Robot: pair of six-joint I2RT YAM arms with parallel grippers.
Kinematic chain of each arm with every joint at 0, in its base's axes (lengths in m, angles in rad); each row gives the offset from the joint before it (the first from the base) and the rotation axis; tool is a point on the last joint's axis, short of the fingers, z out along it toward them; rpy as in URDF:
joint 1: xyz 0 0 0.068 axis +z
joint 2: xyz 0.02 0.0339 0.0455 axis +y
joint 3: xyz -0.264 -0.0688 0 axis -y
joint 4: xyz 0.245 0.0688 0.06 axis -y
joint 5: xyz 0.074 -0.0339 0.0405 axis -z
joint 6: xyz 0.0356 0 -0.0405 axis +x
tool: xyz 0 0 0 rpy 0 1.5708 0
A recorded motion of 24 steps. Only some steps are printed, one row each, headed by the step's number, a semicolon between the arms.
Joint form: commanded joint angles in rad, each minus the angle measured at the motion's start. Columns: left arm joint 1, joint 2, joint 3, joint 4, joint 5, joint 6; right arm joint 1, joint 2, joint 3, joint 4, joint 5, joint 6.
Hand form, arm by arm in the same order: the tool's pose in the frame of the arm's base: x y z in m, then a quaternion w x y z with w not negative. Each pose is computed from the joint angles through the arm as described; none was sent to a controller.
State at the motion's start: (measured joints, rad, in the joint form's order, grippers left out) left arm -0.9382 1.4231 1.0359 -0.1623 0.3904 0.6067; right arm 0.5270 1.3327 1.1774 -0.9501 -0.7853 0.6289
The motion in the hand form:
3: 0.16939 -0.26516 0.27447 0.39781 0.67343 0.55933 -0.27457; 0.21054 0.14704 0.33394 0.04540 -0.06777 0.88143 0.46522
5: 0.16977 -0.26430 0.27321 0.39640 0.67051 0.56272 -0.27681; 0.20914 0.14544 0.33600 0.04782 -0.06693 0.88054 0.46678
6: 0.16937 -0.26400 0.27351 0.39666 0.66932 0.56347 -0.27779; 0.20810 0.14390 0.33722 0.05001 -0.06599 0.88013 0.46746
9: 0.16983 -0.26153 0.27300 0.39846 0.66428 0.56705 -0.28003; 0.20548 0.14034 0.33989 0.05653 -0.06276 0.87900 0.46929
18: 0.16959 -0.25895 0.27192 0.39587 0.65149 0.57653 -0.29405; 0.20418 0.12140 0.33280 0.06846 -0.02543 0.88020 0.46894
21: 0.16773 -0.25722 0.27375 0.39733 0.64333 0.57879 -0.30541; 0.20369 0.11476 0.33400 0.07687 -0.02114 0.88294 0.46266
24: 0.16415 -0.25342 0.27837 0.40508 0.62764 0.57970 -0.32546; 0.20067 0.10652 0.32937 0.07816 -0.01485 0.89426 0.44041
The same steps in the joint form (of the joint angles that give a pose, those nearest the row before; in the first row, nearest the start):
3: -0.0159 -0.0083 -0.0097 -0.0788 0.0499 -0.0321; -0.0163 -0.0364 0.0611 0.0765 -0.0078 0.0038
5: -0.0130 -0.0094 -0.0155 -0.0747 0.0525 -0.0407; -0.0192 -0.0449 0.0618 0.0738 -0.0089 0.0061
6: -0.0135 -0.0118 -0.0170 -0.0735 0.0525 -0.0448; -0.0226 -0.0518 0.0609 0.0716 -0.0090 0.0066
9: -0.0075 -0.0198 -0.0280 -0.0641 0.0551 -0.0556; -0.0298 -0.0701 0.0560 0.0720 -0.0071 0.0120
18: -0.0016 -0.0295 -0.0446 -0.0463 0.0710 -0.0970; -0.0977 -0.1189 -0.0053 0.0872 -0.0093 0.0309
21: -0.0019 -0.0430 -0.0547 -0.0322 0.0829 -0.1256; -0.1220 -0.1285 -0.0030 0.0639 -0.0015 0.0083
24: -0.0020 -0.0730 -0.0761 0.0033 0.1022 -0.1767; -0.1468 -0.1390 -0.0129 0.0090 0.0285 -0.0370

